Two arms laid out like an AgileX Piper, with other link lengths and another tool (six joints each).
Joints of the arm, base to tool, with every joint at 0 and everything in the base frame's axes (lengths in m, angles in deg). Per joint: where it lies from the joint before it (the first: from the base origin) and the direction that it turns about. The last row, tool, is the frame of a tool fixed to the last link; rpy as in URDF.
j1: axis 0 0 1 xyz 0.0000 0.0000 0.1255
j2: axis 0 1 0 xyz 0.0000 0.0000 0.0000
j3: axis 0 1 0 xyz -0.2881 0.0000 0.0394
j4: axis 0.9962 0 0.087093 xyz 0.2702 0.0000 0.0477
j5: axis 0 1 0 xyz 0.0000 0.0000 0.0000
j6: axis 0.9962 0 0.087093 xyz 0.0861 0.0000 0.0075
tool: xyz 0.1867 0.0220 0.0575 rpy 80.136 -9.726 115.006
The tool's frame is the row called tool.
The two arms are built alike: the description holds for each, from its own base.
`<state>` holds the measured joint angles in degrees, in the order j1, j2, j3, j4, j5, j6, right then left.
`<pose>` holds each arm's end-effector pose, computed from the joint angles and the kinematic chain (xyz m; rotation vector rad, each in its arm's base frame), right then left.
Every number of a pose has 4 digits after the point. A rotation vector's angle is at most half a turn.
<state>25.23 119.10 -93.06 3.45 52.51 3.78 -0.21 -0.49 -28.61 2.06 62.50 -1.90</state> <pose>0.4916 0.2658 0.0296 -1.7959 -2.1402 -0.7974 0.1872 0.0308 0.2398 1.5871 1.6774 1.4942</pose>
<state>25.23 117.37 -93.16 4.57 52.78 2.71 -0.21 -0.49 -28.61 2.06 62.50 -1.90</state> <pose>0.4913 0.2708 0.0472 -1.7699 -2.1423 -0.8380 0.1872 0.0308 0.2398 1.5871 1.6774 1.4942</pose>
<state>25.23 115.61 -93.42 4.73 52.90 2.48 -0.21 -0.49 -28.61 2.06 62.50 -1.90</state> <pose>0.4937 0.2727 0.0660 -1.7570 -2.1505 -0.8831 0.1872 0.0308 0.2398 1.5871 1.6774 1.4942</pose>
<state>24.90 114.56 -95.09 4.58 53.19 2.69 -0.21 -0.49 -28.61 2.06 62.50 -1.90</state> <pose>0.5029 0.2728 0.0876 -1.7559 -2.1547 -0.9420 0.1872 0.0308 0.2398 1.5871 1.6774 1.4942</pose>
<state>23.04 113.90 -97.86 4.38 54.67 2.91 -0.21 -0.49 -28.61 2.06 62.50 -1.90</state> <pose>0.5185 0.2588 0.1106 -1.7881 -2.1402 -0.9955 0.1872 0.0308 0.2398 1.5871 1.6774 1.4942</pose>
